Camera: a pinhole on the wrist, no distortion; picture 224 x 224 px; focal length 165.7 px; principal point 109.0 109.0 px. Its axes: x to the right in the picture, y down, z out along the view. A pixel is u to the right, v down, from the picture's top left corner.
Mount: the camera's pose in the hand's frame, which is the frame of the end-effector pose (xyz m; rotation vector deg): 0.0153 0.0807 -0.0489 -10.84 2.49 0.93
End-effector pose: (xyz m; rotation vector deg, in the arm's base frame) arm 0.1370 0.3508 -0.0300 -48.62 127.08 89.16
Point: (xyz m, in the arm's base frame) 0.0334 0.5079 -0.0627
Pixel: 131 74
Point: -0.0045 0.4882 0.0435
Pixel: 117 167
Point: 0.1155 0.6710 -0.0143
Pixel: 52 88
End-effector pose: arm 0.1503 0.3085 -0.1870 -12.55 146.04 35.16
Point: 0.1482 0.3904 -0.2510
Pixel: 122 35
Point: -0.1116 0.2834 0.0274
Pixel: behind the camera
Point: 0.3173 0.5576 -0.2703
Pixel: 33 114
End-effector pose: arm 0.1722 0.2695 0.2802 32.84 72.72 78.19
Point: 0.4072 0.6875 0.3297
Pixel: 217 60
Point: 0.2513 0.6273 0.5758
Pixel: 189 178
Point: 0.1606 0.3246 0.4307
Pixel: 88 182
